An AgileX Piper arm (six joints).
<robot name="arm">
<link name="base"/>
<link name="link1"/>
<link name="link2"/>
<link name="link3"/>
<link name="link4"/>
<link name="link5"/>
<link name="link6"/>
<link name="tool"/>
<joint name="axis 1" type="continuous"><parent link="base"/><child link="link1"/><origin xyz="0 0 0.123" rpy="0 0 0"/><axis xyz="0 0 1"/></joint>
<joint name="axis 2" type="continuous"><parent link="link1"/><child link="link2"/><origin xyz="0 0 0" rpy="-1.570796 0 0"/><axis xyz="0 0 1"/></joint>
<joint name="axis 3" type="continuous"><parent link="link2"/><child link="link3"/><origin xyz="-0.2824 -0.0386 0" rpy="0 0 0"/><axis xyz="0 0 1"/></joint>
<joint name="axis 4" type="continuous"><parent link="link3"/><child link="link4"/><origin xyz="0.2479 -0.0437 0" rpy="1.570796 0 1.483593"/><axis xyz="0 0 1"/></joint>
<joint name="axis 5" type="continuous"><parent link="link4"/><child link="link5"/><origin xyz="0 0 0" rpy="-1.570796 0 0"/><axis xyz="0 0 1"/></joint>
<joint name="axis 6" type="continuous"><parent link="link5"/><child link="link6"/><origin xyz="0 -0.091 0" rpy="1.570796 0 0"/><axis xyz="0 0 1"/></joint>
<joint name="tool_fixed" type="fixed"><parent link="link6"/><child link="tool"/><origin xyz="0 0 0" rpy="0 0 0"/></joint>
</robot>
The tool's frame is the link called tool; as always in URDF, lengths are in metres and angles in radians. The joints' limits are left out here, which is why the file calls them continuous.
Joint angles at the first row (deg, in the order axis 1, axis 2, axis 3, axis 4, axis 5, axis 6):
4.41 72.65 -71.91 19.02 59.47 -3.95
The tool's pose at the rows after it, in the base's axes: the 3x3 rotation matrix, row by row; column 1 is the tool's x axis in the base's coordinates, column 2 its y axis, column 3 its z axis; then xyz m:
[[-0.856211 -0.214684 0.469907], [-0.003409 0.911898 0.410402], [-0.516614 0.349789 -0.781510]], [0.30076 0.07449 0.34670]
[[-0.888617 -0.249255 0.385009], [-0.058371 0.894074 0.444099], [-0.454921 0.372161 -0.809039]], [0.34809 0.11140 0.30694]
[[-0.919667 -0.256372 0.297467], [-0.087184 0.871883 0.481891], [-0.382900 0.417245 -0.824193]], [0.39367 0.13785 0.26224]
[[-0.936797 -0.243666 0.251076], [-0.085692 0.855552 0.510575], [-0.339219 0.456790 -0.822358]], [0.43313 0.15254 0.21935]
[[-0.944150 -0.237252 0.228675], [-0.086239 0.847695 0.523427], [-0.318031 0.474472 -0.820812]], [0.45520 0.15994 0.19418]
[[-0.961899 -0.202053 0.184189], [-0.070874 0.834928 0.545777], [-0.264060 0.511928 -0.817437]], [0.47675 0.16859 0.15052]
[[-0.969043 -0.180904 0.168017], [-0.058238 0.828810 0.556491], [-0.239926 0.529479 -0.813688]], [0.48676 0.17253 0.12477]
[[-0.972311 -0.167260 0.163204], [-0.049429 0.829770 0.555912], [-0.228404 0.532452 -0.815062]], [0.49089 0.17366 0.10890]
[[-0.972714 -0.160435 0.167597], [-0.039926 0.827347 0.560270], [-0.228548 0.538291 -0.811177]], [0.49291 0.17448 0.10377]
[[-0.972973 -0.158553 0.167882], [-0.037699 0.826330 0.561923], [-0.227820 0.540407 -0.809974]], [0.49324 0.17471 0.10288]
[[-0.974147 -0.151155 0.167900], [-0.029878 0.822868 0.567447], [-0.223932 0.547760 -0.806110]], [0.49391 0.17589 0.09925]
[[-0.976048 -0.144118 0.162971], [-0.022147 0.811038 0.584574], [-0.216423 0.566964 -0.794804]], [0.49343 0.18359 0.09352]
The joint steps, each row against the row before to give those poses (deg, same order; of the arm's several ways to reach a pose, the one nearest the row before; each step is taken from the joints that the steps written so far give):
3.78 11.40 -4.41 5.16 -3.55 -2.93
4.59 12.38 -5.84 1.55 -2.63 -0.63
1.60 12.89 -8.14 3.55 0.17 -1.94
0.12 11.40 -8.53 3.15 0.11 -1.55
0.00 6.88 -6.31 1.15 0.80 -0.29
0.00 8.99 -6.70 2.46 0.69 0.00
0.00 4.93 -3.61 1.32 -0.11 0.00
0.00 2.52 -1.37 0.40 -0.63 0.00
0.00 0.92 -0.58 0.57 -0.52 -0.05
0.00 0.17 -0.11 0.17 -0.06 0.00
0.05 0.57 -0.23 0.63 -0.28 -0.01
0.69 1.03 -0.52 1.61 -0.46 -0.05

